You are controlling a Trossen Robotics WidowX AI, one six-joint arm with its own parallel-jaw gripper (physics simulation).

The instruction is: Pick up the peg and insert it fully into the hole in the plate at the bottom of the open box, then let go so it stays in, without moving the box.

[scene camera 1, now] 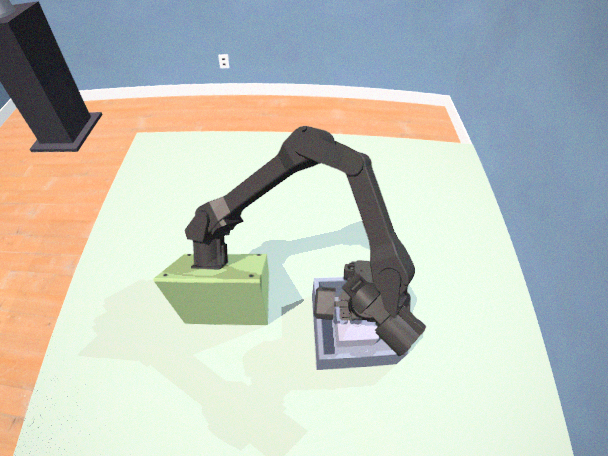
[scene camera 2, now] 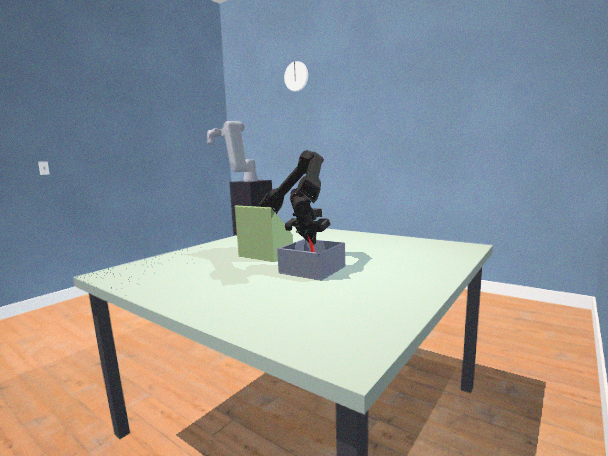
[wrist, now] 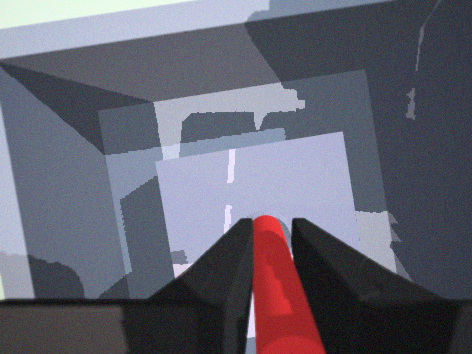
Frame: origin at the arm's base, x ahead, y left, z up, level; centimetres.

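Seen in the pictures: gripper, between the fingertips: [scene camera 2: 313,244] [wrist: 271,230]; arm's base, origin of its link: [scene camera 1: 210,265] [scene camera 2: 262,219].
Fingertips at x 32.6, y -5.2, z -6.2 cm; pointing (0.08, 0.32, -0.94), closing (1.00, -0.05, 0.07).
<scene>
Pixels of each thing's top centre, then the offset from my fingertips to it. Level surfaces: height alone.
- red peg, centre of its top: [wrist: 306,339] [scene camera 2: 310,232] dy -1.2, dx -0.1, dz +4.8 cm
- grey-blue open box, centre of its top: [wrist: 279,264] [scene camera 1: 359,314] [scene camera 2: 311,245] dy -1.3, dx +0.2, dz -0.3 cm
- pale lavender plate, centre of its top: [wrist: 265,241] [scene camera 1: 357,320] dy -1.3, dx +0.2, dz -4.0 cm
- pale green table, height of its surface: dz -10.1 cm
My gripper [scene camera 1: 345,311] [scene camera 2: 310,237] [wrist: 271,230] is shut on the red peg [scene camera 2: 311,245] [wrist: 280,285], over the open box. The peg leans slightly in scene camera 2, and its lower part is hidden by the box wall. The grey-blue open box [scene camera 1: 350,363] [scene camera 2: 300,266] [wrist: 100,36] stands on the table. The pale lavender plate [scene camera 1: 356,334] [wrist: 305,172] lies at its bottom. In the wrist view, the peg's far end covers most of the hole, whose grey rim [wrist: 286,231] shows above and right of it. I cannot tell whether the tip is above or inside the hole.
The box walls surround the plate and stand close around the gripper. A green block [scene camera 1: 225,302] [scene camera 2: 255,232] carries the arm's base left of the box. Both stand on the pale green table [scene camera 1: 430,410] [scene camera 2: 400,300]. A dark pedestal [scene camera 1: 47,75] [scene camera 2: 250,192] stands beyond the table.
</scene>
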